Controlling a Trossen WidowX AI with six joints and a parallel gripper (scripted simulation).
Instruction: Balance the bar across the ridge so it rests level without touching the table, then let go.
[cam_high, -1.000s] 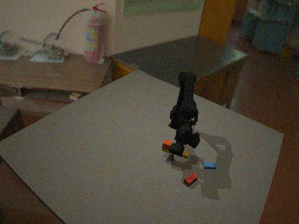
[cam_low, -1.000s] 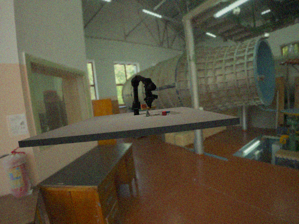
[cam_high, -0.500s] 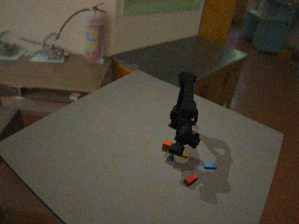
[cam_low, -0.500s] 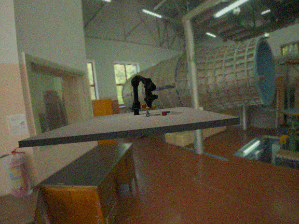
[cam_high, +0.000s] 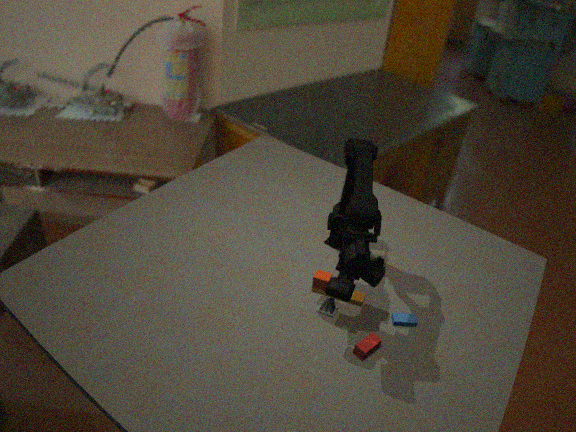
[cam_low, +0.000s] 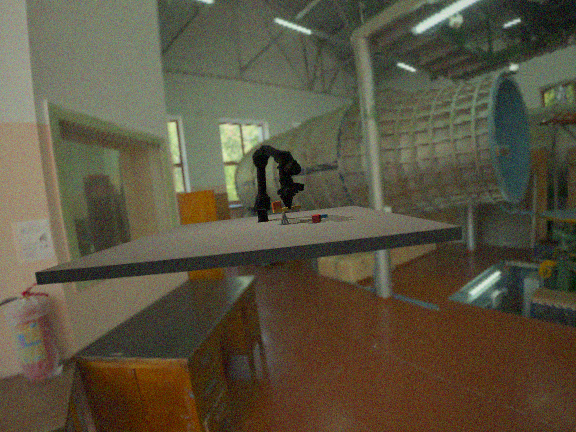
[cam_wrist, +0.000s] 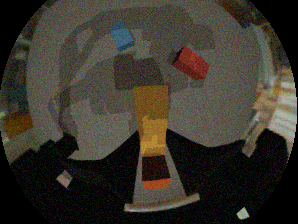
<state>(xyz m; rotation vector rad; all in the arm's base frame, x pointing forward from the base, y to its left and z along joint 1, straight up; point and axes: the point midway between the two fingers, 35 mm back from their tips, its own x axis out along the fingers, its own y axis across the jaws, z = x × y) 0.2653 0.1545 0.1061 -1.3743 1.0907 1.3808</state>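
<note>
My gripper tip is now 1 cm short of the bar, 3 cm to the left of it and 1 cm below it. Round my gripper tip: red block: 6 cm ahead, 12 cm to the left, 6 cm below; blue block: 9 cm behind, 16 cm to the left, 6 cm below.
</note>
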